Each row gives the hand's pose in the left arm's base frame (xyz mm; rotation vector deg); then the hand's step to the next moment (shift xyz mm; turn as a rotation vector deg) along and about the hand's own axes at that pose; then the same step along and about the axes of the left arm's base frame.
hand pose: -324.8 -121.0 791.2 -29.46 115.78 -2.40
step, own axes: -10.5 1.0 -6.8 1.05 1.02 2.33
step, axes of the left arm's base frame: -1.9 3.6 11.9 1.21 0.97 -2.27
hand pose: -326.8 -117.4 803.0 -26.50 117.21 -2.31
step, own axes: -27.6 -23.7 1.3 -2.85 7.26 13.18
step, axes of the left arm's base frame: 20.2 -12.4 27.6 10.19 9.83 -5.82
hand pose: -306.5 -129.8 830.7 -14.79 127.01 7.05
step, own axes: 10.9 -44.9 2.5 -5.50 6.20 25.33
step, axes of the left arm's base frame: 5.7 -44.8 -10.0 21.37 11.35 -11.16
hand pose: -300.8 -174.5 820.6 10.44 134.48 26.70
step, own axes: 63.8 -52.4 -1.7 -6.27 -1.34 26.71
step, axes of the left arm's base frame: -47.5 -32.3 -59.4 22.89 4.57 -14.47
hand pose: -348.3 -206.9 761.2 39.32 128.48 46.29
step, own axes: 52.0 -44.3 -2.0 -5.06 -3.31 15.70
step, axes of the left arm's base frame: -46.3 3.1 -50.2 13.73 0.10 -9.72
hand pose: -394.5 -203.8 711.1 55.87 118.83 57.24
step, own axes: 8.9 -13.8 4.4 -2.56 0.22 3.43
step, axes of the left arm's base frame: -6.0 2.9 -15.6 4.09 -0.76 -1.03
